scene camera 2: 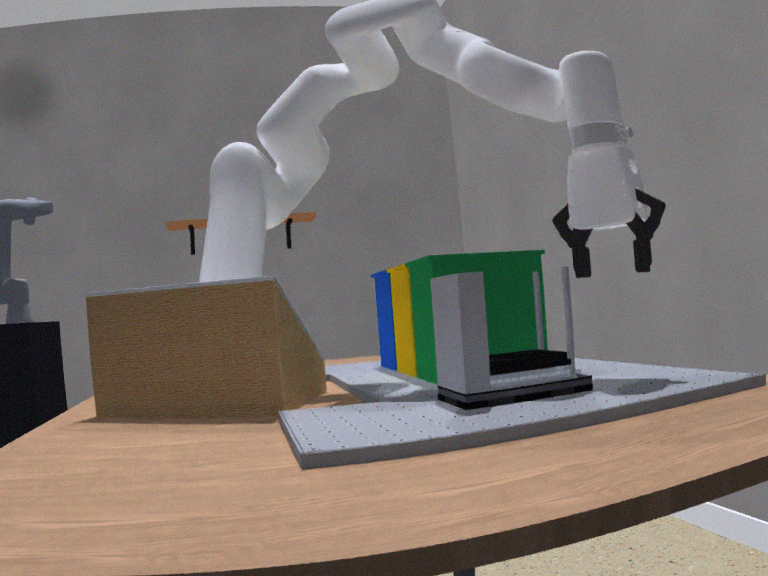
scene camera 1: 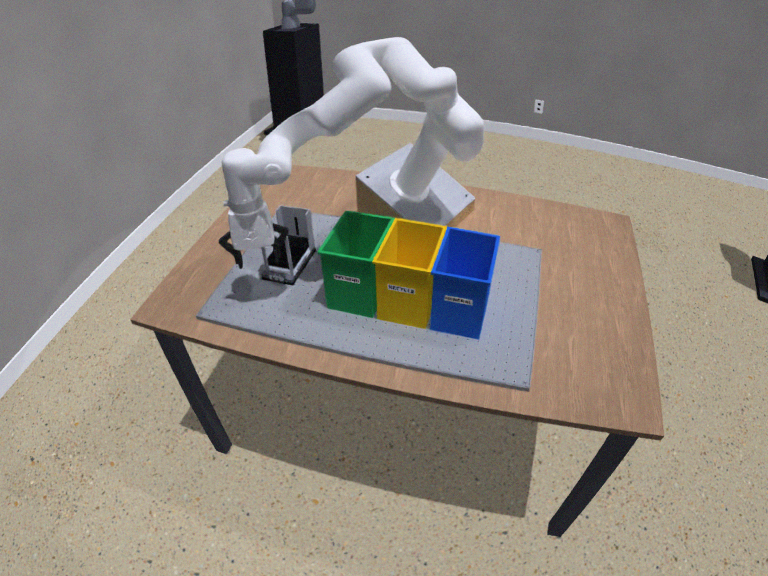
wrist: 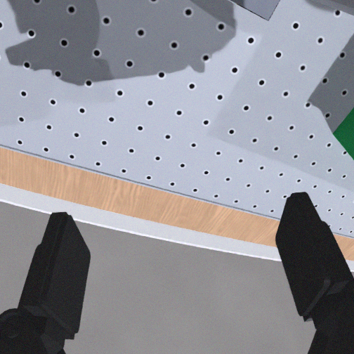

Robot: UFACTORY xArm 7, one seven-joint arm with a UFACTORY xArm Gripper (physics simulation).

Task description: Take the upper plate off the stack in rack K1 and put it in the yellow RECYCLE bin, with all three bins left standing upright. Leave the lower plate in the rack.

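Places are measured from the arm's base along level axes (x ahead, y left, z up), in millimetres.
Where they show: gripper, fingertip midpoint: point(scene camera 2: 612, 275) point(scene camera 1: 259, 262); arm's base at its link origin: point(scene camera 2: 226, 322) point(scene camera 1: 408, 186).
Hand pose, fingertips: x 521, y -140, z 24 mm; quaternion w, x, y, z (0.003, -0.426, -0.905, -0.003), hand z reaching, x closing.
Note:
Things, the pixels of their top centre, and the offset from my fingertips. Level surfaces: height alone.
- Rack K1 at its top centre: point(scene camera 2: 507, 272) point(scene camera 1: 282, 222) dy -44, dx -151, dz +12 mm
- Black plate material at its top centre: point(scene camera 2: 505, 356) point(scene camera 1: 288, 249) dy -46, dx -161, dz -84 mm
- yellow RECYCLE bin at its top centre: point(scene camera 2: 446, 263) point(scene camera 1: 411, 243) dy +319, dx -178, dz +48 mm
- green bin at its top centre: point(scene camera 2: 473, 256) point(scene camera 1: 357, 234) dy +191, dx -151, dz +48 mm
- blue bin at its top centre: point(scene camera 2: 424, 269) point(scene camera 1: 467, 253) dy +448, dx -205, dz +48 mm
- grey perforated board at its surface level: dz -131 mm
- wooden table at its surface level: dz -144 mm
Rack K1 point(scene camera 1: 305, 226) point(scene camera 2: 459, 334) stands upright at the board's left in scene view 1, with a tall grey panel and thin posts. Black plate material point(scene camera 1: 294, 251) point(scene camera 2: 530, 360) lies low inside it; I cannot tell the two plates apart. The yellow RECYCLE bin point(scene camera 1: 403, 303) point(scene camera 2: 401, 322) stands upright between the green bin point(scene camera 1: 350, 285) point(scene camera 2: 514, 297) point(wrist: 347, 135) and the blue bin point(scene camera 1: 462, 313) point(scene camera 2: 384, 322). My gripper point(scene camera 1: 260, 263) point(scene camera 2: 612, 273) point(wrist: 180, 225) is open and empty, pointing down, above the rack's post tops and off to its front side.
The grey perforated board point(scene camera 1: 279, 322) point(scene camera 2: 372, 427) point(wrist: 150, 115) lies on the wooden table point(scene camera 1: 589, 310) point(scene camera 2: 186, 496) point(wrist: 125, 195). The green bin stands close beside the rack. The arm's wedge-shaped base point(scene camera 1: 372, 198) point(scene camera 2: 186, 353) stands behind the bins in scene view 1.

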